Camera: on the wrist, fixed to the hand. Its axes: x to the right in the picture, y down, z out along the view.
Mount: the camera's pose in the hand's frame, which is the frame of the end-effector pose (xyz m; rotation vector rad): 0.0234 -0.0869 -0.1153 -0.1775 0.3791 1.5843
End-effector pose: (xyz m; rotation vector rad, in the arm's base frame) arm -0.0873 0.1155 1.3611 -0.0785 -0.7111 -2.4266
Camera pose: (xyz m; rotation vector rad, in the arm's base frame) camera -0.1433 0.1030 1.2266 -0.1633 -0.0804 -0.9080
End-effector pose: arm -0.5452 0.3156 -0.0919 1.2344 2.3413 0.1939
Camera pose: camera -0.6756 0.2950 -0.0289 2.7603 0.9416 1.1364
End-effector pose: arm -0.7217 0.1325 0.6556 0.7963 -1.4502 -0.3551
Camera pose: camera -0.5867 0.0866 0.6231 -0.5316 -1.2529 0.8239
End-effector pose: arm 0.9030 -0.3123 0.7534 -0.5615 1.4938 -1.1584
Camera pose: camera 0.7683 -0.3263 0.8088 0.7501 1.6966 0.1519
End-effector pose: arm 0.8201 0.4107 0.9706 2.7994 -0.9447 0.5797
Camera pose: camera 0.8535 0.4947 1.0856 1.1511 -2.6838 0.9507
